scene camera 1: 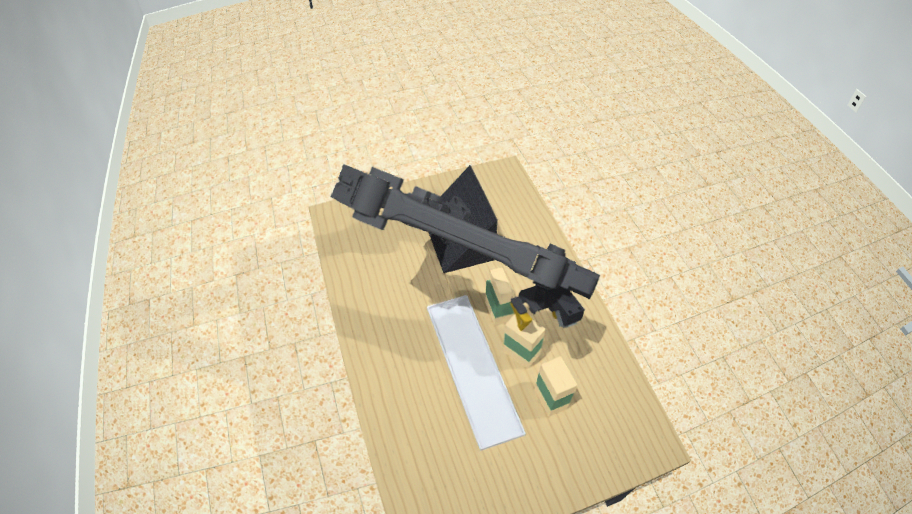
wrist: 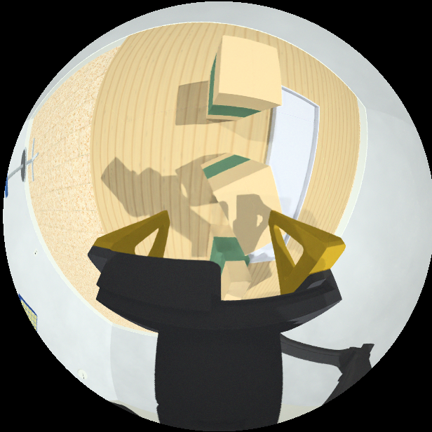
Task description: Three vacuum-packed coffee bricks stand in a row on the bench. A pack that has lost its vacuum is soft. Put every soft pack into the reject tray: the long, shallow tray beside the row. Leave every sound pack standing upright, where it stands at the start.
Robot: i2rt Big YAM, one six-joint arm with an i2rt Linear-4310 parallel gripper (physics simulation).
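Places are measured from the arm's base along level axes (x ahead, y left, z up), in metres.
Pixels of known places: gripper, fingertip midpoint: (scene camera 1: 537,323).
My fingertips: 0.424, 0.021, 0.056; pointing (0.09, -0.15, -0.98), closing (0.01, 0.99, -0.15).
Ahead of a thing's pixels: the offset from my fingertips to its middle, as dx, dy, dz. Level surfaces: height alone.
Three cream and green coffee bricks stand upright in a row. The pack nearest the arm's base (scene camera 1: 500,287) (wrist: 227,250) is partly hidden by the gripper in the wrist view. The middle pack @[+0.005, -0.044, -0.023] (scene camera 1: 524,345) (wrist: 242,187) stands turned relative to the others. The far pack @[+0.143, -0.040, -0.003] (scene camera 1: 558,377) (wrist: 247,70) stands beyond it. My gripper (scene camera 1: 539,321) (wrist: 218,215) is open and empty, above the middle pack, with its yellow fingers spread wider than the pack. The long, shallow white reject tray @[-0.017, -0.159, -0.141] (scene camera 1: 488,408) (wrist: 295,130) lies beside the row, with no pack on its visible part. Softness cannot be seen.
The wooden bench @[dz -0.133] (scene camera 1: 395,383) (wrist: 145,100) carries the packs and tray. The black arm base (scene camera 1: 478,201) stands at the bench's back end, and the arm's long link (scene camera 1: 459,233) passes over it. Shadows fall on the middle pack and tray.
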